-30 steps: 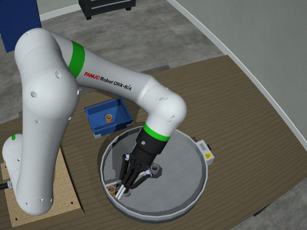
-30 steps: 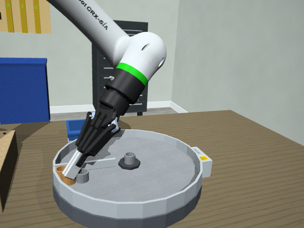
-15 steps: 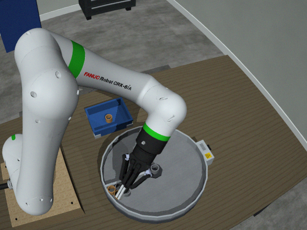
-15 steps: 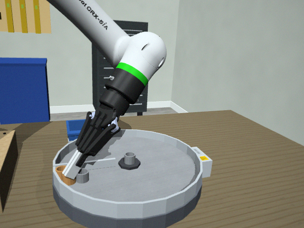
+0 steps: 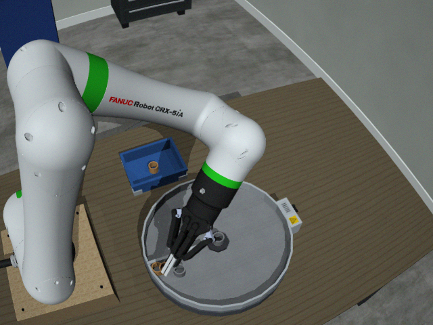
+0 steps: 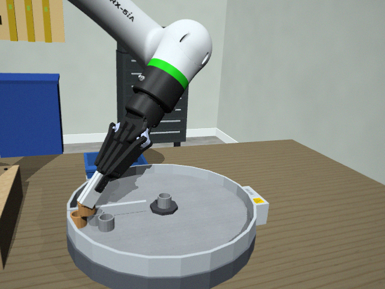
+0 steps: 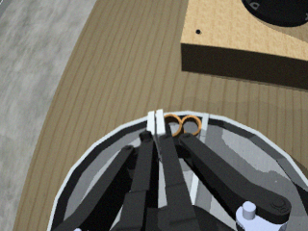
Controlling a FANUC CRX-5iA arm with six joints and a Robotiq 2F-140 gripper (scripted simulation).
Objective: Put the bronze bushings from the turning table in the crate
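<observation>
My gripper is now 41 cm to the right of the crate, 12 cm above it and 7 cm short of it. Round my hand: grey turning table (15 cm ahead, 9 cm below, 6 cm to the left).
</observation>
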